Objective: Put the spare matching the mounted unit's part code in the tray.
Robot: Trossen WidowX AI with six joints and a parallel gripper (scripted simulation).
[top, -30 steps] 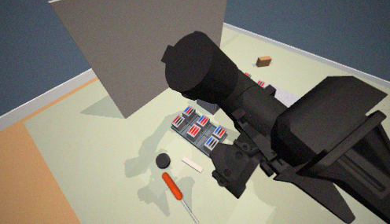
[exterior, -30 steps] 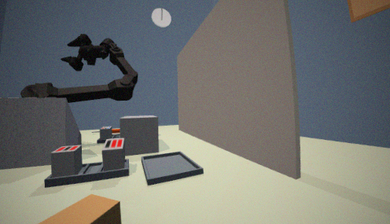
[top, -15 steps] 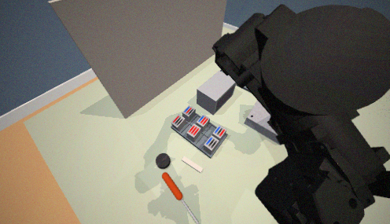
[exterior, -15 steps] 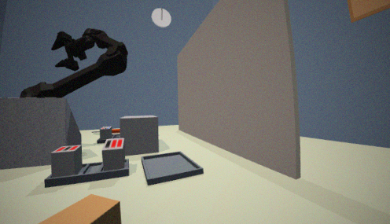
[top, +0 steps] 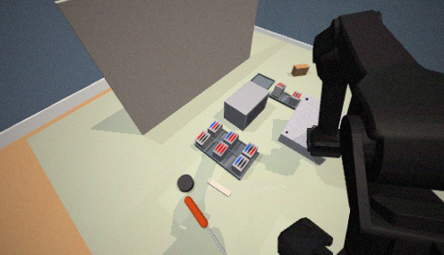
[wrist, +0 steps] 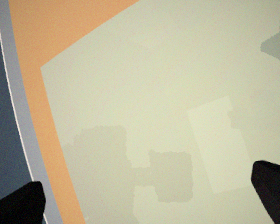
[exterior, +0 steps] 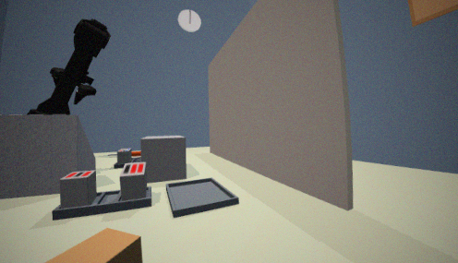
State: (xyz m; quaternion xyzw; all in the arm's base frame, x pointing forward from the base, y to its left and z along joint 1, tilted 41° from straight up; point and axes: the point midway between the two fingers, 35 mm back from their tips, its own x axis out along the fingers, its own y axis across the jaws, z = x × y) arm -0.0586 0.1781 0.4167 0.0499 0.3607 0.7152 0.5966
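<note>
The spare block is 380 mm ahead of my gripper tip, 300 mm to the right of it and 220 mm below it. Also, from my gripper tip: rack (620 mm to the right, 260 mm below, 210 mm ahead); black puck (360 mm ahead, 250 mm below, 90 mm to the right); mounted unit (440 mm to the right, 330 mm ahead, 210 mm below).
</note>
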